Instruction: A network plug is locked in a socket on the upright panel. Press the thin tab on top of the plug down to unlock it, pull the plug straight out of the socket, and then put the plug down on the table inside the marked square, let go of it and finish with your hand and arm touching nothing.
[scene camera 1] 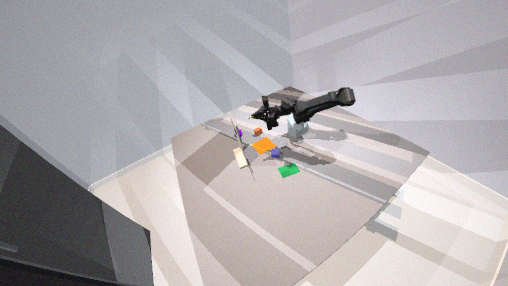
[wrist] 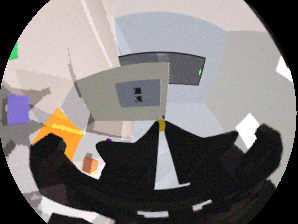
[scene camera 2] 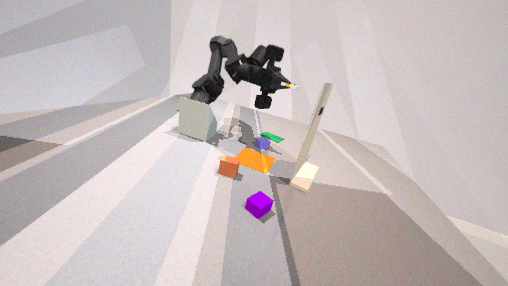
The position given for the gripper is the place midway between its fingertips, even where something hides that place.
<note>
In view: the gripper (scene camera 2: 290,85), an upright beige panel (scene camera 2: 304,172) and a flat orange square (wrist: 58,123).
The gripper is seen too in the wrist view (wrist: 160,123). The upright beige panel is seen too in the wrist view (wrist: 136,92).
</note>
